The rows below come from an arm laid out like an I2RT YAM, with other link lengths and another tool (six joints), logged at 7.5 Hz.
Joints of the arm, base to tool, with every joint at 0 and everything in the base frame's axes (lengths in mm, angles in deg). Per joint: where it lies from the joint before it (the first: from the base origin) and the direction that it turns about. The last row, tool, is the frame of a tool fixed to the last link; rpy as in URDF.
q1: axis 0 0 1 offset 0.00 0.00 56.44
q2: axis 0 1 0 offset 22.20 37.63 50.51
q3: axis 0 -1 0 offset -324.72 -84.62 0.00
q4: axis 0 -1 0 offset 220.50 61.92 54.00
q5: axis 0 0 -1 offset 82.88 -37.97 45.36
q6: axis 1 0 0 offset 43.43 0.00 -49.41
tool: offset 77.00 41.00 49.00 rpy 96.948 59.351 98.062
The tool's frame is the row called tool.
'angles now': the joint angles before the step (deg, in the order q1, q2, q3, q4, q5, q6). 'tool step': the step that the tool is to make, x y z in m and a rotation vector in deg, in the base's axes. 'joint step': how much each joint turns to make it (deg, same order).
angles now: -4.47 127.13 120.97 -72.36 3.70 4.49
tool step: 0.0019 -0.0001 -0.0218 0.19 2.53 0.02
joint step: 0.00 2.09 -0.65 0.20 0.00 -0.02
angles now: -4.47 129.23 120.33 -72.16 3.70 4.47
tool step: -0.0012 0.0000 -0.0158 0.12 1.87 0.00
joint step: -0.01 1.06 -1.32 0.51 0.03 -0.01
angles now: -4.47 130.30 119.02 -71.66 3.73 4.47
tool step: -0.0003 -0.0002 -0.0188 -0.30 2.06 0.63
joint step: 0.00 1.60 -0.97 0.58 0.39 -0.68
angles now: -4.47 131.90 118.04 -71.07 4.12 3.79
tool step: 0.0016 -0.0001 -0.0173 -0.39 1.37 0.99
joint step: 0.00 1.66 -0.67 1.07 0.42 -1.03
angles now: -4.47 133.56 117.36 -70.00 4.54 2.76
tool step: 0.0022 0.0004 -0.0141 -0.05 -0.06 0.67
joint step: 0.00 0.73 -2.13 2.97 0.00 -0.68
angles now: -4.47 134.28 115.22 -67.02 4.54 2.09
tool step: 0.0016 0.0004 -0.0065 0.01 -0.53 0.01
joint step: 0.05 0.10 -1.60 2.22 -0.05 0.04
